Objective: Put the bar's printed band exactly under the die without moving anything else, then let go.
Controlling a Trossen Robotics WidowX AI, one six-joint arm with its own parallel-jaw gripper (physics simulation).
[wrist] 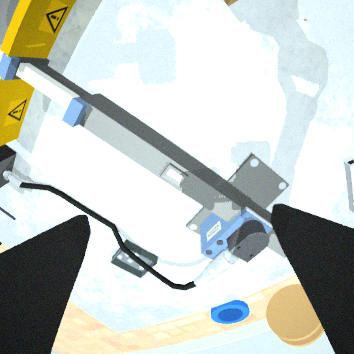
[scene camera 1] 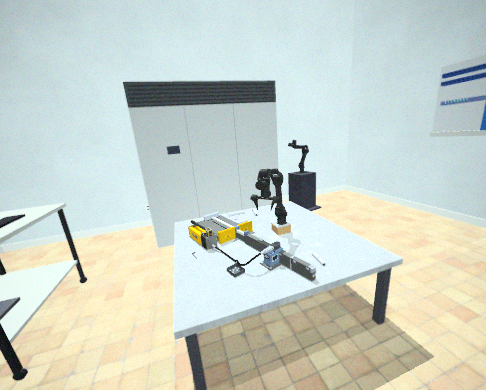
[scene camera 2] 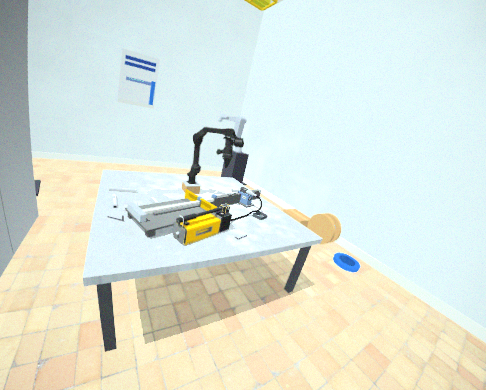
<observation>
same spot on machine: [wrist: 226, 204] = [scene camera 2: 237, 193]
</observation>
